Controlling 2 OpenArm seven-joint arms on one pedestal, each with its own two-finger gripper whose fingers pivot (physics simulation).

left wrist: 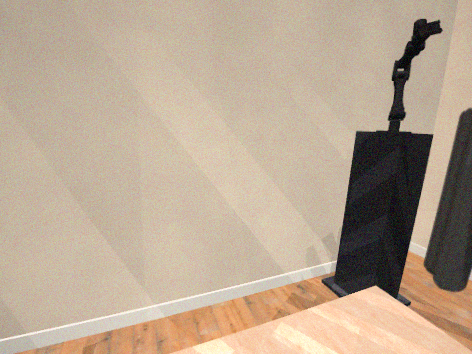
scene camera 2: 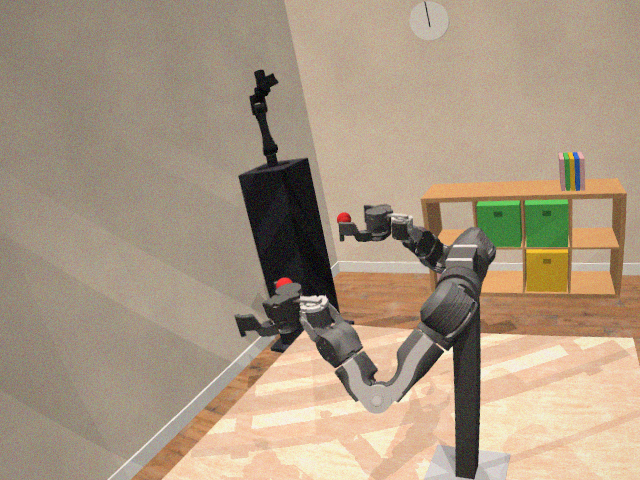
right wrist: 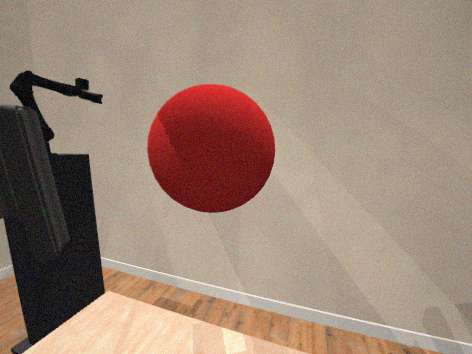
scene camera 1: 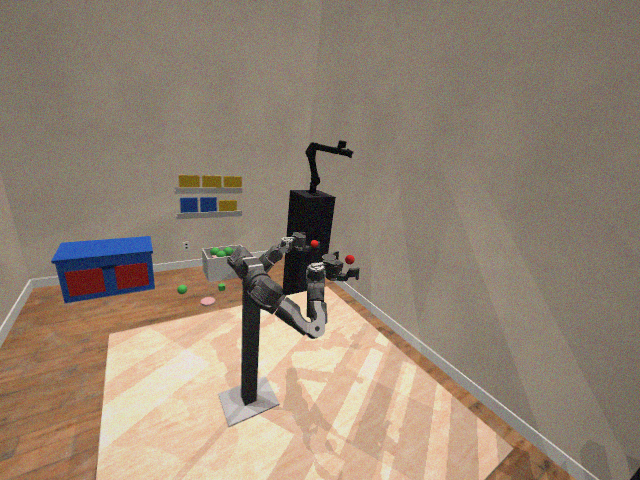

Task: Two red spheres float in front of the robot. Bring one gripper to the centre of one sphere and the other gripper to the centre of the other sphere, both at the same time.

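One red sphere [scene camera 1: 349, 259] [scene camera 2: 343, 218] [right wrist: 211, 148] floats at the fingertips of my open right gripper [scene camera 1: 346, 264] [scene camera 2: 344, 226]. It appears slightly above mid-fingers in both scene views and slightly left of and above centre in the right wrist view. The other red sphere [scene camera 1: 314, 243] [scene camera 2: 283, 284] floats by my open left gripper [scene camera 1: 312, 246] [scene camera 2: 255, 311]. In scene camera 2 it is partly hidden behind the left gripper's body, up and right of its fingertips; in scene camera 1 it overlaps the finger area. It does not show in the left wrist view.
A black stand [scene camera 1: 308, 222] [scene camera 2: 284, 222] [left wrist: 385, 200] [right wrist: 80, 220] with a black arm stands beyond the spheres, near the wall. A white bin [scene camera 1: 219, 268], a blue chest [scene camera 1: 108, 250] and a wooden shelf unit [scene camera 2: 522, 189] stand farther back.
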